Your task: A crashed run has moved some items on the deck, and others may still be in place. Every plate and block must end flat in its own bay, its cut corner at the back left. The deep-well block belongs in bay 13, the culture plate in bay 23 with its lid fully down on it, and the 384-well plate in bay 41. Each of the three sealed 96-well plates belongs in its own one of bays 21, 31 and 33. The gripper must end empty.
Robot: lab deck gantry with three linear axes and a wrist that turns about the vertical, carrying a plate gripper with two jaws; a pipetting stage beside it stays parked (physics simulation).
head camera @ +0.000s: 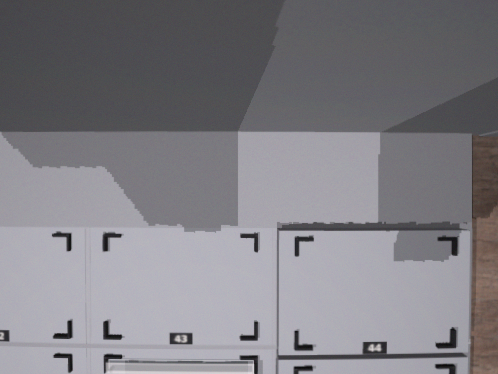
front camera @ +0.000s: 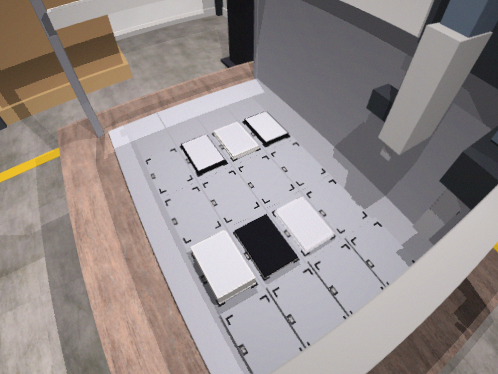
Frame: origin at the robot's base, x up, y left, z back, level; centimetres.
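Seen in the pictures: gripper, fingertip midpoint: [front camera: 436, 219]; robot's base, origin of the base link: [front camera: 147, 161].
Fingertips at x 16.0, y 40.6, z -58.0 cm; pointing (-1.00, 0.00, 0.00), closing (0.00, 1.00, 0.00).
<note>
Offsets run from my fingertips to a thing's middle. "spot": to the spot under its first point.
In the front view the tall white deep-well block @(dx -13.9, dy -36.3, dz +18.8 cm) [front camera: 223, 264] sits flat in bay 13. A plain black plate @(dx -14.7, dy -25.6, dz +18.7 cm) [front camera: 266, 245] lies flat in bay 23. A white plate @(dx -15.3, dy -14.9, dz +18.8 cm) [front camera: 305, 223] [head camera: 180, 368] lies in bay 33. At the far end, a black plate with a white top @(dx -15.3, dy -25.6, dz +51.6 cm) [front camera: 203, 153] is in bay 21, a white plate @(dx -15.3, dy -14.9, dz +51.6 cm) [front camera: 236, 139] in bay 31, and a black-rimmed plate with a light top @(dx -15.3, dy -4.2, dz +51.6 cm) [front camera: 266, 127] in bay 41. Plate types, lid and cut corners are too small to tell. My gripper's dark body shows partly at the right of the front view; its jaws are hidden.
The light pipetting stage [front camera: 435, 90] hangs over the back right of the deck, with a dark block [front camera: 382, 102] beside it. Bays 43 @(spot: dx -16.0, dy -4.1, dz +18.7 cm) [head camera: 181, 285] and 44 @(spot: dx -14.5, dy -4.4, dz +2.8 cm) [head camera: 370, 295] show bare corner marks. A pale beam [front camera: 400, 300] crosses the front view's lower right.
</note>
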